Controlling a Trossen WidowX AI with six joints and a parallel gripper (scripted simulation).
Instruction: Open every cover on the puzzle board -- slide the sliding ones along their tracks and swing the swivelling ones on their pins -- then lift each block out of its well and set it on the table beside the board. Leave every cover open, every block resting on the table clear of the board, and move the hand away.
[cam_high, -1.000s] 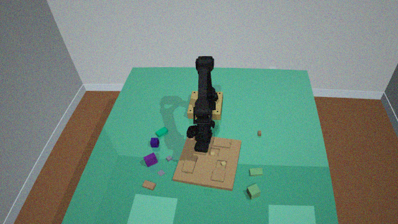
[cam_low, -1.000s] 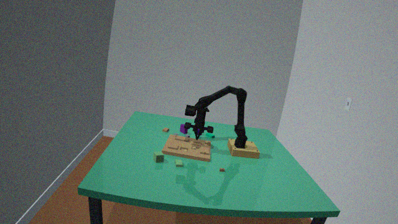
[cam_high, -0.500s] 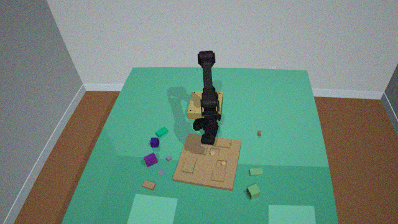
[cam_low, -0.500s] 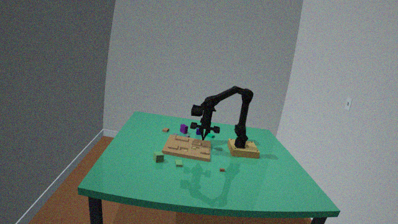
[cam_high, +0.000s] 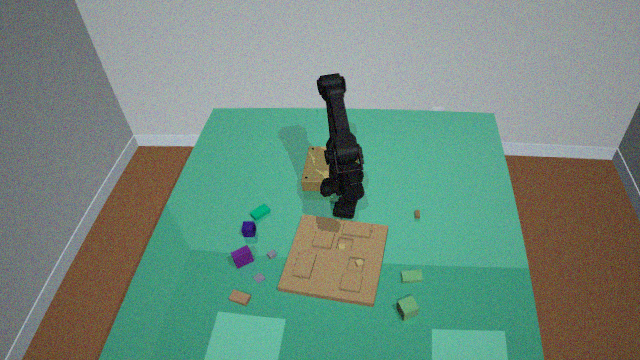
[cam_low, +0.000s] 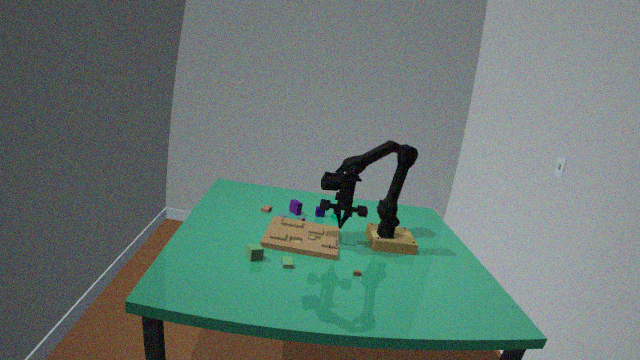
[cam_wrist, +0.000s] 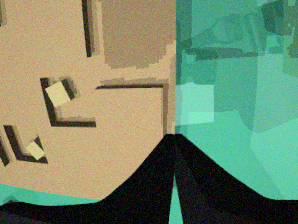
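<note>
Right now my gripper tip is 130 mm short of the tan puzzle board, 50 mm to the left of it and 60 mm above it. From my gripper tip the other things lie so: teal block (70 mm behind, 320 mm to the right, 70 mm below); then orange block (280 mm ahead, 340 mm to the right, 80 mm below); then purple cube (20 mm ahead, 350 mm to the right, 60 mm below).
</note>
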